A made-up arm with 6 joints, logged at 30 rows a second.
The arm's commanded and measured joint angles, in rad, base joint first. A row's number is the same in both.
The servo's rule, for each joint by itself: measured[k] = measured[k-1] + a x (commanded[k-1-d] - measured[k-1]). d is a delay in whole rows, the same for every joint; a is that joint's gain. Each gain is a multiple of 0.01, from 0.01 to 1. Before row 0 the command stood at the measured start. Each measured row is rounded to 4 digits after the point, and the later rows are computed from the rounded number. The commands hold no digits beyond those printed.
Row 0, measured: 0.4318 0.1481 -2.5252 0.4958 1.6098 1.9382
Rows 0 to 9, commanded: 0.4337 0.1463 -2.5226 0.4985 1.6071 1.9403; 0.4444 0.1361 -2.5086 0.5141 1.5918 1.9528; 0.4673 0.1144 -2.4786 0.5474 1.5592 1.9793; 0.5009 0.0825 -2.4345 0.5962 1.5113 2.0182; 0.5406 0.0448 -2.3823 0.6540 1.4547 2.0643; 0.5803 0.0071 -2.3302 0.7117 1.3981 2.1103; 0.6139 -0.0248 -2.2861 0.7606 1.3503 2.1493; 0.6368 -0.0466 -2.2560 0.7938 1.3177 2.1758; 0.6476 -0.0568 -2.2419 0.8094 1.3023 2.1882; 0.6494 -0.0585 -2.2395 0.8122 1.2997 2.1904
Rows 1 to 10, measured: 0.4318 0.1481 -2.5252 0.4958 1.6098 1.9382; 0.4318 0.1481 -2.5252 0.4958 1.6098 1.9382; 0.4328 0.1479 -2.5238 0.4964 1.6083 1.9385; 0.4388 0.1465 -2.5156 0.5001 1.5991 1.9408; 0.4536 0.1426 -2.4956 0.5100 1.5768 1.9470; 0.4782 0.1354 -2.4626 0.5281 1.5401 1.9584; 0.5106 0.1245 -2.4192 0.5545 1.4923 1.9753; 0.5468 0.1104 -2.3711 0.5875 1.4395 1.9969; 0.5817 0.0942 -2.3252 0.6239 1.3895 2.0213; 0.6104 0.0773 -2.2878 0.6596 1.3493 2.0460
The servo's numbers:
d 2
a 0.52 0.12 0.54 0.21 0.56 0.16

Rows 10 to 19, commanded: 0.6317 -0.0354 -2.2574 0.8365 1.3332 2.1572; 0.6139 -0.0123 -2.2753 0.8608 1.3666 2.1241; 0.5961 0.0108 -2.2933 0.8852 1.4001 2.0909; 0.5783 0.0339 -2.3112 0.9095 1.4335 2.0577; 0.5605 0.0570 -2.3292 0.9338 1.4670 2.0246; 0.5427 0.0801 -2.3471 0.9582 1.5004 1.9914; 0.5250 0.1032 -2.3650 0.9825 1.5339 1.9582; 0.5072 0.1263 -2.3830 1.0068 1.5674 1.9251; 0.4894 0.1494 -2.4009 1.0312 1.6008 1.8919; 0.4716 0.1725 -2.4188 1.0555 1.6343 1.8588
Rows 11 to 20, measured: 0.6297 0.0612 -2.2630 0.6911 1.3230 2.0688; 0.6399 0.0468 -2.2503 0.7165 1.3100 2.0883; 0.6356 0.0369 -2.2541 0.7417 1.3230 2.0993; 0.6243 0.0310 -2.2655 0.7667 1.3474 2.1033; 0.6096 0.0286 -2.2805 0.7916 1.3769 2.1013; 0.5933 0.0292 -2.2971 0.8164 1.4086 2.0943; 0.5762 0.0325 -2.3144 0.8411 1.4413 2.0831; 0.5588 0.0382 -2.3321 0.8657 1.4744 2.0684; 0.5412 0.0460 -2.3499 0.8902 1.5077 2.0508; 0.5235 0.0556 -2.3678 0.9147 1.5411 2.0307
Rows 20 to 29, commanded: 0.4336 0.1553 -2.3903 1.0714 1.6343 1.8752; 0.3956 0.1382 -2.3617 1.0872 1.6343 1.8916; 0.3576 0.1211 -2.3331 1.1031 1.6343 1.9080; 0.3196 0.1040 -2.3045 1.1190 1.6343 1.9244; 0.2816 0.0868 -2.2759 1.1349 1.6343 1.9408; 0.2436 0.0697 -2.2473 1.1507 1.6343 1.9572; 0.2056 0.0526 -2.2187 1.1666 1.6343 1.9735; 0.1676 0.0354 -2.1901 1.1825 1.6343 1.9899; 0.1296 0.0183 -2.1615 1.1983 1.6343 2.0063; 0.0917 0.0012 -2.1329 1.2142 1.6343 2.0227
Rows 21 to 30, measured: 0.5058 0.0669 -2.3857 0.9392 1.5745 2.0085; 0.4880 0.0796 -2.4036 0.9636 1.6080 1.9845; 0.4597 0.0887 -2.3964 0.9862 1.6227 1.9670; 0.4264 0.0946 -2.3777 1.0074 1.6292 1.9549; 0.3906 0.0978 -2.3536 1.0275 1.6321 1.9474; 0.3537 0.0985 -2.3271 1.0467 1.6333 1.9437; 0.3162 0.0971 -2.2995 1.0652 1.6339 1.9432; 0.2784 0.0938 -2.2713 1.0832 1.6341 1.9454; 0.2405 0.0889 -2.2429 1.1007 1.6342 1.9499; 0.2026 0.0825 -2.2144 1.1179 1.6343 1.9563
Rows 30 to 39, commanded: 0.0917 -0.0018 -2.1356 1.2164 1.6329 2.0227; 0.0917 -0.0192 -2.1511 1.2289 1.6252 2.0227; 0.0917 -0.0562 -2.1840 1.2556 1.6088 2.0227; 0.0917 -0.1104 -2.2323 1.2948 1.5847 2.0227; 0.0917 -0.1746 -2.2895 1.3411 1.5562 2.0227; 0.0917 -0.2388 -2.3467 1.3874 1.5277 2.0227; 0.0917 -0.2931 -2.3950 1.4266 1.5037 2.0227; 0.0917 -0.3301 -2.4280 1.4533 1.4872 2.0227; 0.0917 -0.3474 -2.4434 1.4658 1.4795 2.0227; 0.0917 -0.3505 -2.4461 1.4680 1.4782 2.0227
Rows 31 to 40, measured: 0.1646 0.0748 -2.1858 1.1348 1.6343 1.9643; 0.1267 0.0660 -2.1572 1.1515 1.6343 1.9736; 0.1085 0.0579 -2.1455 1.1651 1.6335 1.9815; 0.0998 0.0486 -2.1485 1.1785 1.6289 1.9881; 0.0956 0.0360 -2.1677 1.1947 1.6176 1.9936; 0.0936 0.0184 -2.2026 1.2157 1.5992 1.9983; 0.0926 -0.0048 -2.2495 1.2420 1.5751 2.0022; 0.0921 -0.0329 -2.3020 1.2725 1.5486 2.0055; 0.0919 -0.0641 -2.3522 1.3049 1.5235 2.0083; 0.0918 -0.0960 -2.3931 1.3361 1.5032 2.0106
